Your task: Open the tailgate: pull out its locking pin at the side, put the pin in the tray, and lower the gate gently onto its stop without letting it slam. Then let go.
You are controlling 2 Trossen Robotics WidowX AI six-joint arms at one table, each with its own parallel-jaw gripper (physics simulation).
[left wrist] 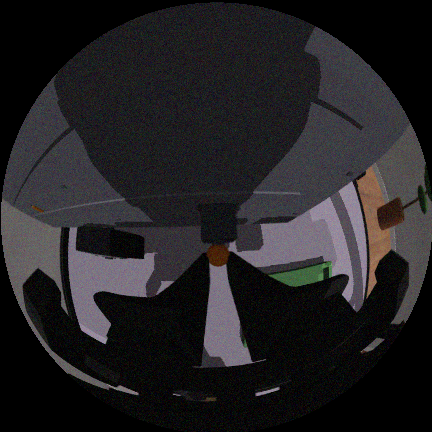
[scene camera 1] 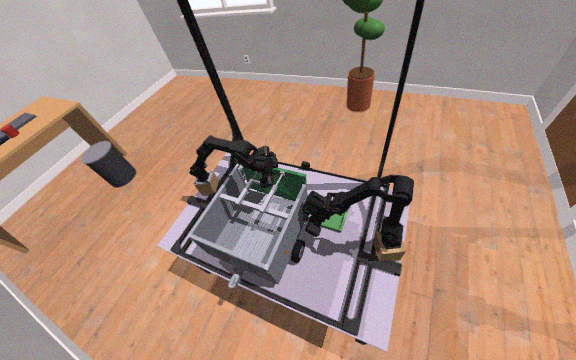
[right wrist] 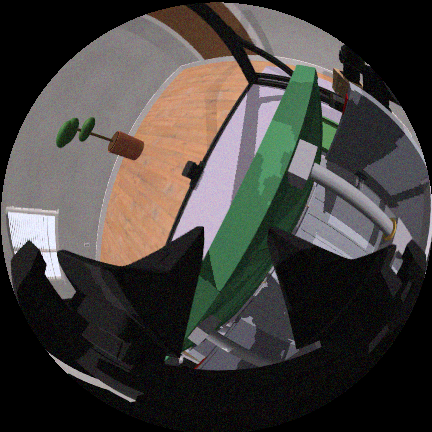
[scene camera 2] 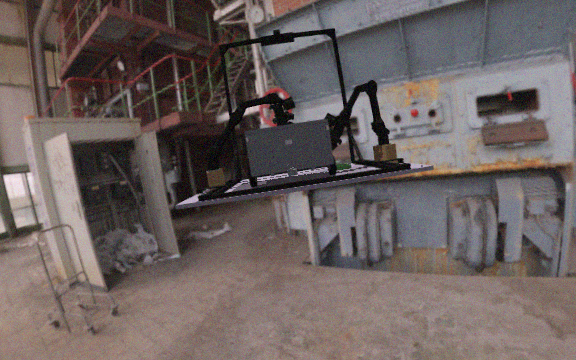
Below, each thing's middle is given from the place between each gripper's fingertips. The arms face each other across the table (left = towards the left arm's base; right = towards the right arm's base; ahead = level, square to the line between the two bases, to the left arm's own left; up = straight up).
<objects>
My left hand is 12 cm past the green tray [left wrist: 315, 272], 8 cm to the right of it and 10 cm above it. From my left hand the other things lie so: grey truck bed [scene camera 1: 256, 232] 13 cm ahead, 22 cm to the right, 4 cm above.
Right now my right hand is 25 cm short of the grey truck bed and 12 cm above it. From my right hand the other things lie so: green tray (30 cm to the left, 26 cm below).
</objects>
